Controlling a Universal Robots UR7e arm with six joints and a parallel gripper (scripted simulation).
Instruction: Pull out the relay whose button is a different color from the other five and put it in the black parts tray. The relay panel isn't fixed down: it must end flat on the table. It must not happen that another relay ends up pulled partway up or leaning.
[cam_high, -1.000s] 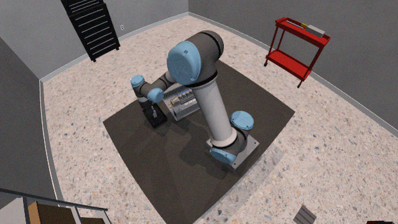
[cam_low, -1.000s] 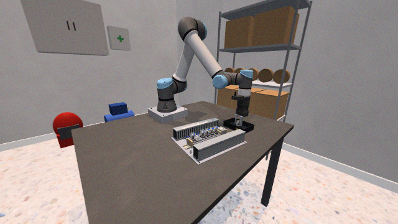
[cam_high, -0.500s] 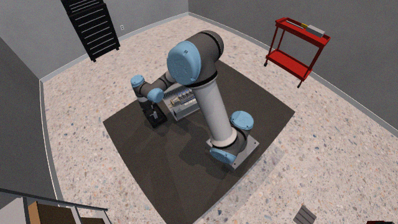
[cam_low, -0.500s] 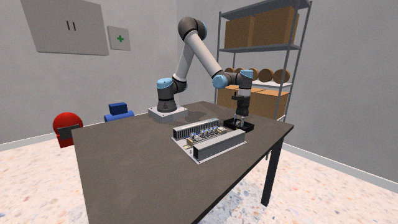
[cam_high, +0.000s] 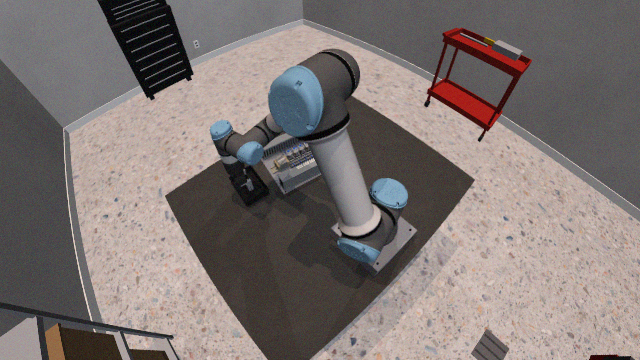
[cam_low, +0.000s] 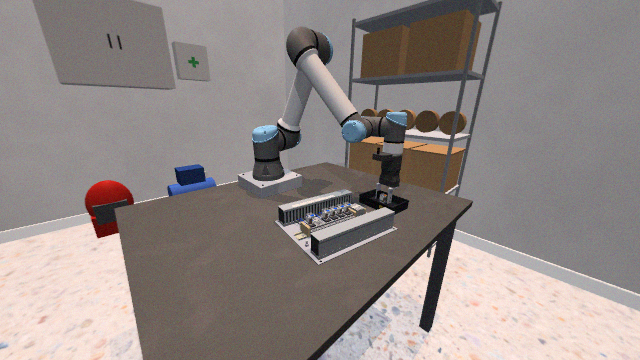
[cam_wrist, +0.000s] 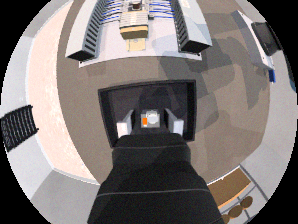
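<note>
Right now my hand is 10 mm above the relay. From my hand the other things lie so: black parts tray (20 mm below); relay panel (270 mm to the right, 40 mm behind, 10 mm below).
</note>
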